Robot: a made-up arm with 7 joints.
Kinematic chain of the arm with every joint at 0, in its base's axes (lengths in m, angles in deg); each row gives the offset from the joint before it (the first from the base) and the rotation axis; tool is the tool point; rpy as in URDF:
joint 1: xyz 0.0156 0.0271 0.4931 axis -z
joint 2: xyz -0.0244 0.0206 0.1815 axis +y
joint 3: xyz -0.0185 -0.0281 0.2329 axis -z
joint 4: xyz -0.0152 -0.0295 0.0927 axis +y
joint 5: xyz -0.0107 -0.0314 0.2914 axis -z
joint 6: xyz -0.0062 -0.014 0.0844 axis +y
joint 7: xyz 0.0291 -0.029 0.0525 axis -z
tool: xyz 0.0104 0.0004 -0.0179 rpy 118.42 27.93 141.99
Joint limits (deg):
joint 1: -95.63..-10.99
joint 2: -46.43..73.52
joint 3: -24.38..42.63
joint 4: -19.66..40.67
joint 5: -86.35..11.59
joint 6: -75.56..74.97
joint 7: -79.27..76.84
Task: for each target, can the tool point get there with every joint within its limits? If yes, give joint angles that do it. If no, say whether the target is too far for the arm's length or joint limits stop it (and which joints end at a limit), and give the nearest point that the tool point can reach.
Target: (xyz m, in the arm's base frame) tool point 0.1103 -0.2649 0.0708
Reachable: no: joint limits stop it (at a limit: joint 1, joint 2, joint 4, joint 6) | nearest point 0.6015 0.0167 0.6237 | short by 0.791 m
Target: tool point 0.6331 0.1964 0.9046
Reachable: yes | joints -30.64 54.40 22.24 35.26 -55.29 -26.15 -32.93
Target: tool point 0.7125 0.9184 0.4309
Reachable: no: too far | nearest point 0.4373 0.5664 0.6244 | short by 0.487 m
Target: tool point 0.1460 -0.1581 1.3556
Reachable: yes | joints -23.43 -3.26 35.00 32.97 -20.96 -33.21 25.64
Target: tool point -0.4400 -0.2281 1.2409
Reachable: yes | joints -21.66 -35.23 5.20 -8.01 -73.51 -31.25 -66.05
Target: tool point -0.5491 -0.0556 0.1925
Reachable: no: joint limits stop it (at a limit: joint 1, joint 2, joint 4, joint 5, joint 6, joint 7) | nearest point -0.6744 -0.1033 0.9762 | short by 0.795 m
